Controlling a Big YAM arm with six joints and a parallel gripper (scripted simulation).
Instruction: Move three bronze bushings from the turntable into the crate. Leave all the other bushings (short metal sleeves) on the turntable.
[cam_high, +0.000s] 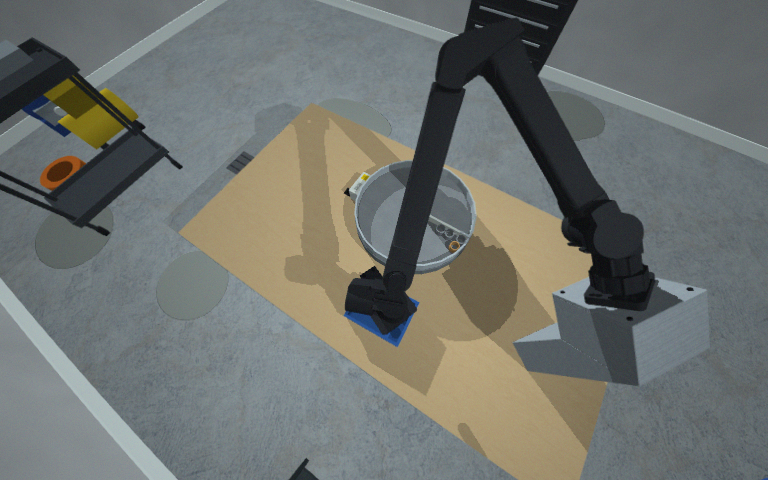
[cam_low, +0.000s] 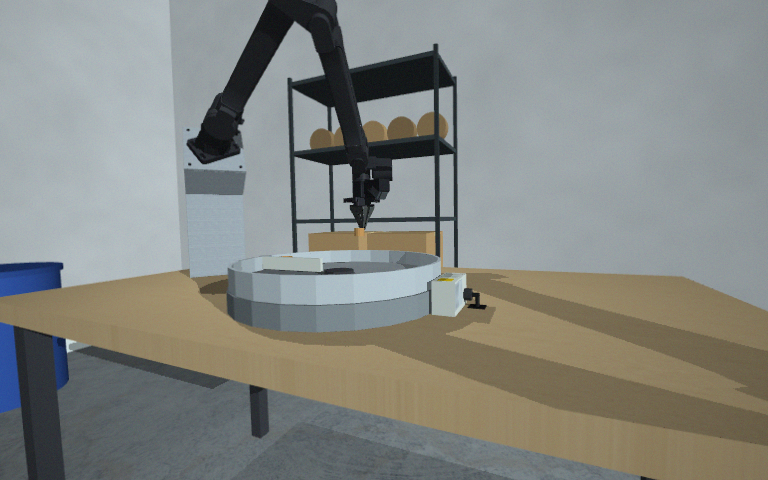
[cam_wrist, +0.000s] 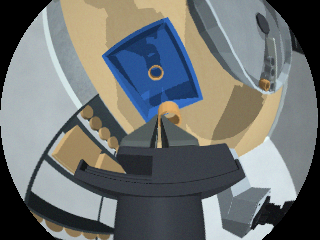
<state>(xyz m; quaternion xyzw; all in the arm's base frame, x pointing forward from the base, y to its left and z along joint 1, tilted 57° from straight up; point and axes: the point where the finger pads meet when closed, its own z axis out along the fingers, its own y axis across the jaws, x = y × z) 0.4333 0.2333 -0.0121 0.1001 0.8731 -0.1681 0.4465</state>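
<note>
My gripper is now 12 cm above the blue crate, 4 cm short of it and 1 cm to the left of it. Round my hand: grey turntable: 37 cm to the right, 9 cm below, 9 cm ahead.
</note>
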